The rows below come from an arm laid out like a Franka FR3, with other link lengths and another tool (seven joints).
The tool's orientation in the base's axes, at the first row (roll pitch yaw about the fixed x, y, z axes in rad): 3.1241 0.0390 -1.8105
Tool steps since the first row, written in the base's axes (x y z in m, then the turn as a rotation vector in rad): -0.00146 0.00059 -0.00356 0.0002 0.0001 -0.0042; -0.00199 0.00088 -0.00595 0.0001 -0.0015 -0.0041; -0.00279 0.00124 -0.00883 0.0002 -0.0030 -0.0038; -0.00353 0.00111 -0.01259 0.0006 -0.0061 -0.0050; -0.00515 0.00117 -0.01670 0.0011 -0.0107 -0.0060; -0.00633 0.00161 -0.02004 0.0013 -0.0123 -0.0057
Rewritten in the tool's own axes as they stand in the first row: -0.00009 0.00150 0.00359 0.0000 -0.0002 0.0042; -0.00015 0.00204 0.00600 0.0016 -0.0005 0.0040; -0.00020 0.00285 0.00890 0.0030 -0.0010 0.0037; 0.00025 0.00347 0.01265 0.0060 -0.0021 0.0047; 0.00074 0.00499 0.01677 0.0104 -0.0037 0.0055; 0.00072 0.00618 0.02014 0.0119 -0.0043 0.0052
